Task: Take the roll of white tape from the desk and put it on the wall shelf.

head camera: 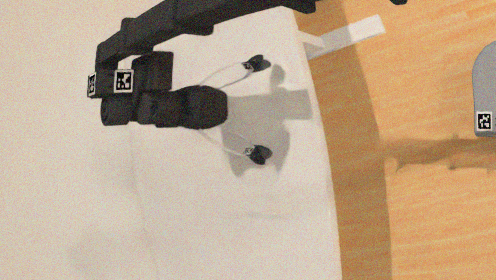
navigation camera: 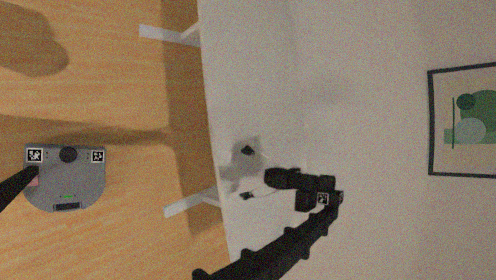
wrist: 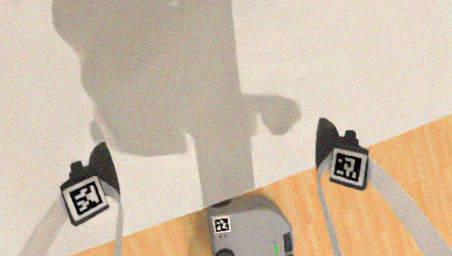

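Observation:
The white desk lies under my gripper. The gripper is open, with its two dark fingertips wide apart and no object between them. It hangs above the desk near its front edge, and its shadow falls on the desk top. A small bright patch lies in the shadow at the top edge of the wrist view; it may be part of the roll of white tape, but too little shows to be sure. The roll cannot be made out in the head or navigation view. The wall shelf does not show.
My dark arm reaches over the desk. My grey base stands on the wooden floor. White desk feet stick out past the front edge. A framed picture hangs on the wall.

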